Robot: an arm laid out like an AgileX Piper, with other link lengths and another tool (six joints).
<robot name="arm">
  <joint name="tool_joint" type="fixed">
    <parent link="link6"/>
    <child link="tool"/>
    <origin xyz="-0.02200 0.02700 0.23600" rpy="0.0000 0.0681 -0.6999"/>
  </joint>
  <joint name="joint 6" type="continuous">
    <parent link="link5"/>
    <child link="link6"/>
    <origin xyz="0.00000 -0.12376 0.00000" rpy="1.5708 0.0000 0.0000"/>
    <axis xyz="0 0 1"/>
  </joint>
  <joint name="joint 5" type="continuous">
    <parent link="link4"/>
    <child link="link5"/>
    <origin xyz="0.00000 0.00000 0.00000" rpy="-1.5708 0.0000 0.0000"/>
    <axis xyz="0 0 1"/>
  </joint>
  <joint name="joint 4" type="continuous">
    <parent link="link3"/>
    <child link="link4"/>
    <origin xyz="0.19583 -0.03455 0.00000" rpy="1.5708 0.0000 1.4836"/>
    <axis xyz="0 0 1"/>
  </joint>
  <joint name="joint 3" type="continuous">
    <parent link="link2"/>
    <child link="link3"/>
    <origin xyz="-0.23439 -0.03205 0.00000" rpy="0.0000 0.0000 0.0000"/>
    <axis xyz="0 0 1"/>
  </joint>
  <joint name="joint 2" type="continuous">
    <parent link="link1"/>
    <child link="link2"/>
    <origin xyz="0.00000 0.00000 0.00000" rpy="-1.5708 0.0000 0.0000"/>
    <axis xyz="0 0 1"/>
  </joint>
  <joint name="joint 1" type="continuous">
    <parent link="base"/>
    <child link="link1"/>
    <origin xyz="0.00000 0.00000 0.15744" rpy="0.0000 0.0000 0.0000"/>
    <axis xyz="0 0 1"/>
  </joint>
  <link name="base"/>
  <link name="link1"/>
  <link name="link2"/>
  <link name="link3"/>
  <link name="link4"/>
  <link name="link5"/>
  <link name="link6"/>
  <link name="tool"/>
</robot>
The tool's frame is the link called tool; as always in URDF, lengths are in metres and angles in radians. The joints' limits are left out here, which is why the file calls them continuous.
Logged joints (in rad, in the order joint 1, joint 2, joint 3, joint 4, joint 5, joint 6), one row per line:
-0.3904 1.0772 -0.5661 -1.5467 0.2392 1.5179
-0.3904 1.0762 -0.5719 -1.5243 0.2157 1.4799
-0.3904 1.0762 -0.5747 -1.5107 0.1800 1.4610
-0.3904 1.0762 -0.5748 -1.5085 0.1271 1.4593
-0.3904 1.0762 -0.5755 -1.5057 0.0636 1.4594
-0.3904 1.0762 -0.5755 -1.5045 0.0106 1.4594
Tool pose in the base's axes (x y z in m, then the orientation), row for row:
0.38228 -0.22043 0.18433 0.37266 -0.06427 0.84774 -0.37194
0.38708 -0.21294 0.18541 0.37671 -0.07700 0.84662 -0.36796
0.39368 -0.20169 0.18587 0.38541 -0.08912 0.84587 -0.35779
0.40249 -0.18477 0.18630 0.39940 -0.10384 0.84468 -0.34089
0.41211 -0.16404 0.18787 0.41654 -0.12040 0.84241 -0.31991
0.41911 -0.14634 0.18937 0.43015 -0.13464 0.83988 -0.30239
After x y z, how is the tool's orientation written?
As a quaternion, w x y z.
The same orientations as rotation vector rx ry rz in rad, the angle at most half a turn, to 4 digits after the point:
-0.1647 2.1723 -0.9531
-0.1969 2.1652 -0.9411
-0.2270 2.1545 -0.9113
-0.2628 2.1374 -0.8626
-0.3023 2.1149 -0.8031
-0.3359 2.0954 -0.7544

